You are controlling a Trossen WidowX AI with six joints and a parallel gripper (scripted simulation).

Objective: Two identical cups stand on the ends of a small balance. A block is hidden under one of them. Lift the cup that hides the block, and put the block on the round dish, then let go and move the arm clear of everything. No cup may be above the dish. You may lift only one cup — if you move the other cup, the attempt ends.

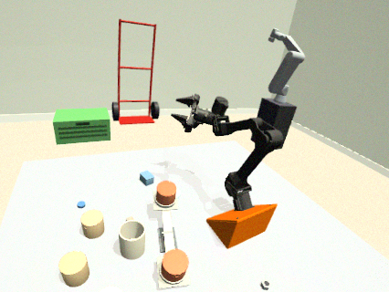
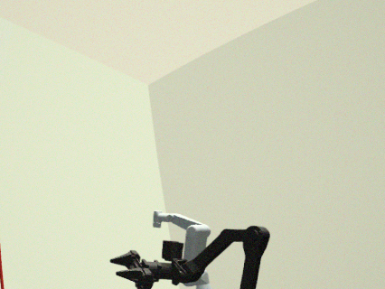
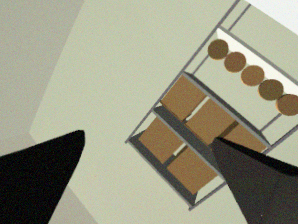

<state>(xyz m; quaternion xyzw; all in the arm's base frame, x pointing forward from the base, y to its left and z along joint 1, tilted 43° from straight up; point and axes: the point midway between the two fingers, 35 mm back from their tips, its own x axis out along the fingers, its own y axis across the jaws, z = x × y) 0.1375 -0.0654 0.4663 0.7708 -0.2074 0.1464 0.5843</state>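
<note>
The orange cup lies 160 mm ahead of my gripper tip, 530 mm to the left of it and 290 mm below it. Round my gripper tip: beige mug (240 mm ahead, 390 mm to the left, 300 mm below); then pale round dish (40 mm ahead, 150 mm to the left, 340 mm below); then small blue disc (400 mm ahead, 140 mm to the left, 340 mm below).
</note>
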